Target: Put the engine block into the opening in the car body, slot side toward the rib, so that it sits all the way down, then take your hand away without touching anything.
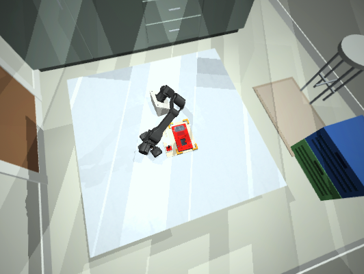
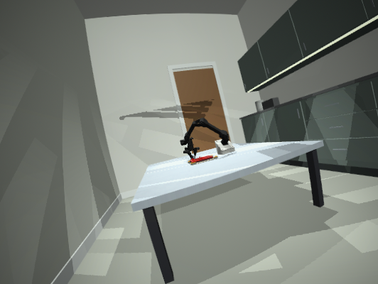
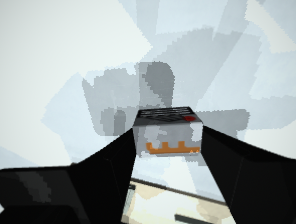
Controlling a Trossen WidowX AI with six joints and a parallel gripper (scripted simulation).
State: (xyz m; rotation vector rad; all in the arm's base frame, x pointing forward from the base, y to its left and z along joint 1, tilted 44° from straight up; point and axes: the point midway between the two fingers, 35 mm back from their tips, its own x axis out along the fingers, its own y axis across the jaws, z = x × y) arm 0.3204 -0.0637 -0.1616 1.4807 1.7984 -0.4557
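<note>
Now: gripper tip right at the engine block.
</note>
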